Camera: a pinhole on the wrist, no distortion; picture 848 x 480 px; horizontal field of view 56.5 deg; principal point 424.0 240.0 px. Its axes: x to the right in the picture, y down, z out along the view. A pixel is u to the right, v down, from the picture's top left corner.
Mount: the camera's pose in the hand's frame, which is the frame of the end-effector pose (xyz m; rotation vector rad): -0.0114 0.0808 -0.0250 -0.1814 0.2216 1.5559
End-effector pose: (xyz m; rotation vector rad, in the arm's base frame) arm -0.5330 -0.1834 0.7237 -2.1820 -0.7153 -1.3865
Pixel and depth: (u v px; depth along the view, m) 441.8 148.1 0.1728
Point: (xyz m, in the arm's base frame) -0.3506 -0.1912 0.6683
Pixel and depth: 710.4 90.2 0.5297
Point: 0.0565 -0.1984 0.6087
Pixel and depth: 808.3 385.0 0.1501
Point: -0.3545 -0.2708 0.6331
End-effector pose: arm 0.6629 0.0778 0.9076 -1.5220 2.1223 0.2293
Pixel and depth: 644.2 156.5 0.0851
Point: 0.5632 0.1440 0.8445
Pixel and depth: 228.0 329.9 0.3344
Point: 0.6921 0.2773 0.6411
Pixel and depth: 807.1 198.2 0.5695
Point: 0.3407 0.4160 0.4256
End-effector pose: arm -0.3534 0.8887 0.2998 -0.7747 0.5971 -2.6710
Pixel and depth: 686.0 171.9 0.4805
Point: -0.1064 0.4400 0.4586
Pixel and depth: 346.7 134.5 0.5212
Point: -0.1096 0.5691 0.6321
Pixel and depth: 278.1 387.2 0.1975
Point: -0.2038 0.7680 0.3716
